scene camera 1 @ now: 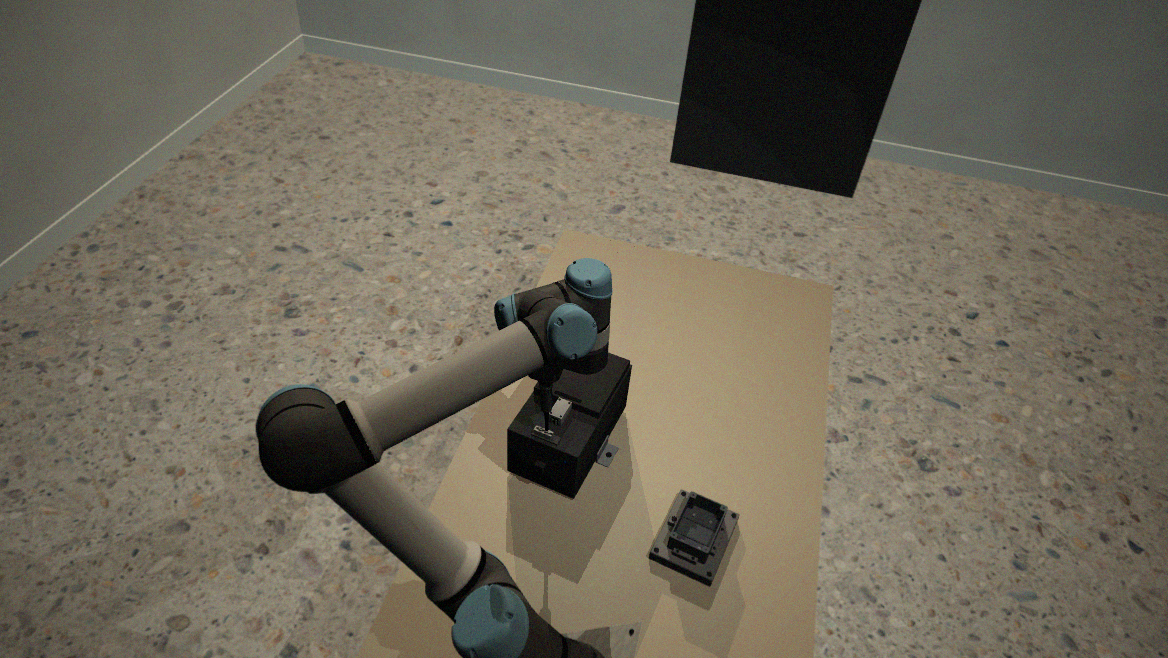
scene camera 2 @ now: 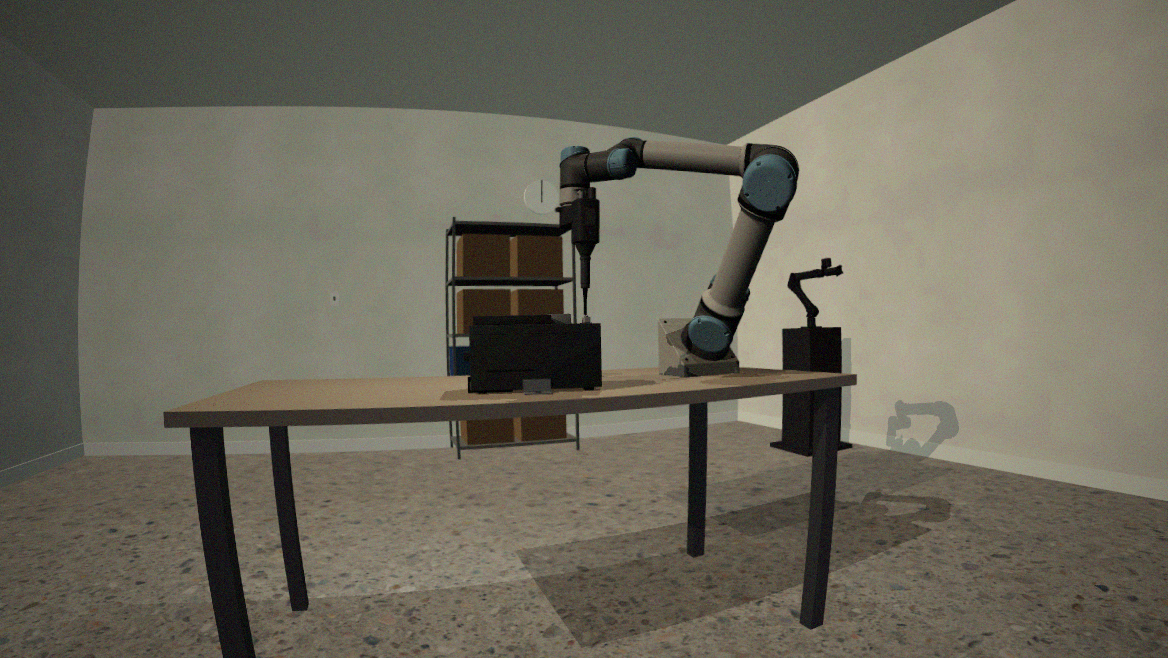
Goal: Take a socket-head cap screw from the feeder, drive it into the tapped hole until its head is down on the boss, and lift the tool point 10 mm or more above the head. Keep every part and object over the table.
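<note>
The black box-shaped screw feeder (scene camera 1: 555, 470) (scene camera 2: 535, 355) stands on the table. My screwdriver (scene camera 1: 548, 429) (scene camera 2: 586, 315) points straight down, its thin tip at the small light pick-up part on the feeder's top, touching or very close to it. The body of the tool is partly behind the arm in scene camera 1. No screw can be made out at the tip; it is too small and dark to tell. A dark open-topped housing (scene camera 1: 689, 546) sits on a dark fixture plate (scene camera 1: 682, 570), apart from the feeder. It does not show in scene camera 2. Its tapped hole cannot be made out.
A light block (scene camera 1: 561, 408) sits on the feeder beside the tip. A small grey tab (scene camera 1: 607, 455) (scene camera 2: 537, 385) sticks out at the feeder's side. The table (scene camera 1: 735, 367) (scene camera 2: 326, 400) carries the arm's base (scene camera 2: 709, 366). A shelf rack (scene camera 2: 510, 281) stands behind the table.
</note>
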